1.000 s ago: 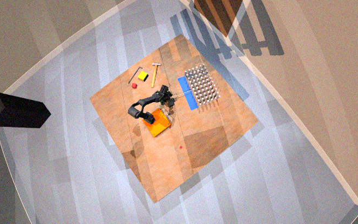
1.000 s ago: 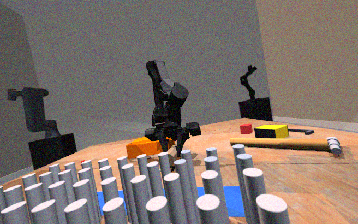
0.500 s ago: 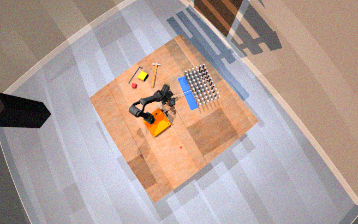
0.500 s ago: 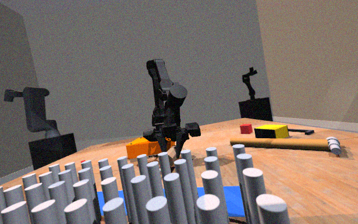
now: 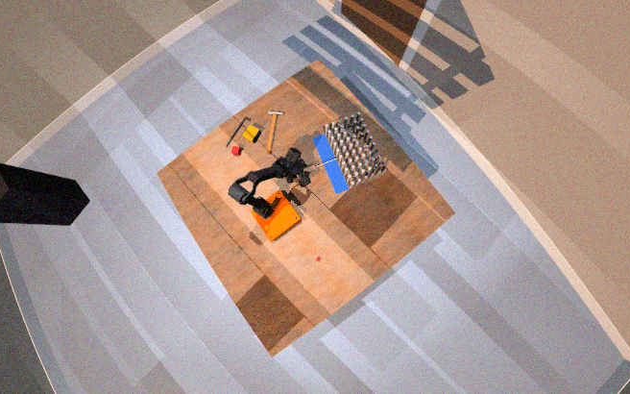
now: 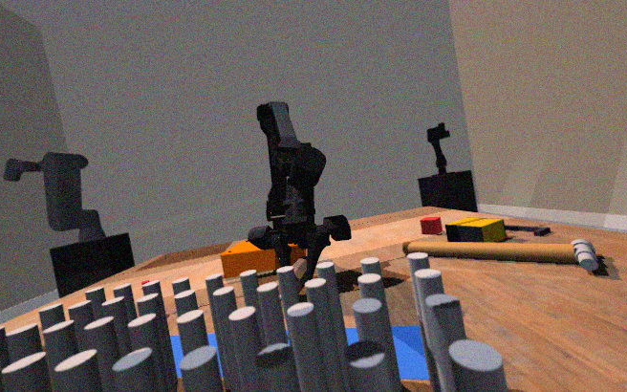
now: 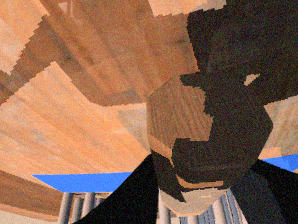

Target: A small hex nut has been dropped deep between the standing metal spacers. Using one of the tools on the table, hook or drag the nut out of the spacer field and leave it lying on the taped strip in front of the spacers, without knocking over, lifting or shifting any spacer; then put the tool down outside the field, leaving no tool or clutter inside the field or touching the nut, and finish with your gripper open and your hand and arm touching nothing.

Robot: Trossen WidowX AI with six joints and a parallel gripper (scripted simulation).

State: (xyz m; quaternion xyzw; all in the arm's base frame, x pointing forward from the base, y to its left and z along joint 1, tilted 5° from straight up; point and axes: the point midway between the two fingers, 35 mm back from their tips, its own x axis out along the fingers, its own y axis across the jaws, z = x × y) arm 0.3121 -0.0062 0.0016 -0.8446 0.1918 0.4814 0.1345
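My gripper tip is 120 mm short of the blue taped strip, 60 mm to the left of it and 30 mm above it. The rest, counted from my gripper tip: tiny red piece (340 mm behind, 360 mm to the right, 20 mm below).
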